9 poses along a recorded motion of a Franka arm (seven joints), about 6.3 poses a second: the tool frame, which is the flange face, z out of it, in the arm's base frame.
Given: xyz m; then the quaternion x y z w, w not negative.
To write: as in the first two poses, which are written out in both.
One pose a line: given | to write
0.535 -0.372 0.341 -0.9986 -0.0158 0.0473 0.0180 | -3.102 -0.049 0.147 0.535 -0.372 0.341
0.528 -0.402 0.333 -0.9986 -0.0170 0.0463 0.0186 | -3.101 -0.053 0.144 0.528 -0.402 0.333
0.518 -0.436 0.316 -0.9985 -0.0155 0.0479 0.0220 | -3.094 -0.048 0.148 0.518 -0.436 0.316
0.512 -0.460 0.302 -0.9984 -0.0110 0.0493 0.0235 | -3.091 -0.034 0.153 0.512 -0.460 0.302
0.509 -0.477 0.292 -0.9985 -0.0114 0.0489 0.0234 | -3.091 -0.035 0.151 0.509 -0.477 0.292
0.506 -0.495 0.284 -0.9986 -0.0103 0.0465 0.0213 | -3.095 -0.032 0.144 0.506 -0.495 0.284
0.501 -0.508 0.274 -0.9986 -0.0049 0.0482 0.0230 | -3.092 -0.015 0.149 0.501 -0.508 0.274
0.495 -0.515 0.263 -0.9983 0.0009 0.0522 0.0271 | -3.083 0.003 0.161 0.495 -0.515 0.263
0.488 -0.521 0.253 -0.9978 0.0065 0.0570 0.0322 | -3.072 0.020 0.175 0.488 -0.521 0.253
